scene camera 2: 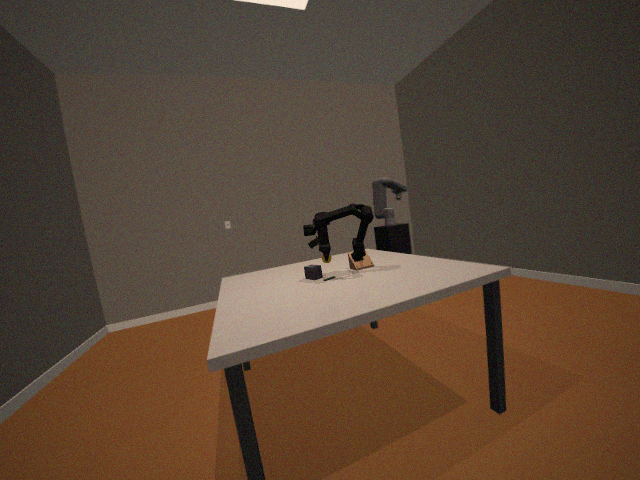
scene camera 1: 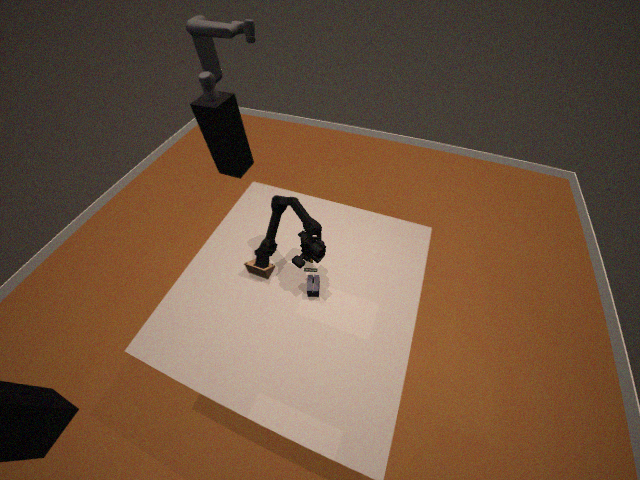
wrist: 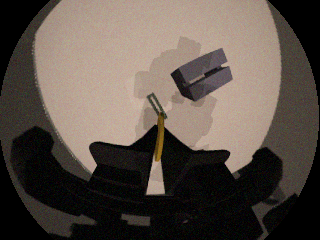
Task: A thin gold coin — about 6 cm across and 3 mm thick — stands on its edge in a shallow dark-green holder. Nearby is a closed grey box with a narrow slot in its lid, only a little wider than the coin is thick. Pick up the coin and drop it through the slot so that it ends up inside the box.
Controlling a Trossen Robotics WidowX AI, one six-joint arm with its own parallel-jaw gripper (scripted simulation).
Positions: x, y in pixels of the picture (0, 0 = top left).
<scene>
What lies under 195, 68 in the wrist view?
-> A grey box.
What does my gripper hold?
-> A gold coin.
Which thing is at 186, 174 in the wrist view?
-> My gripper.
</scene>
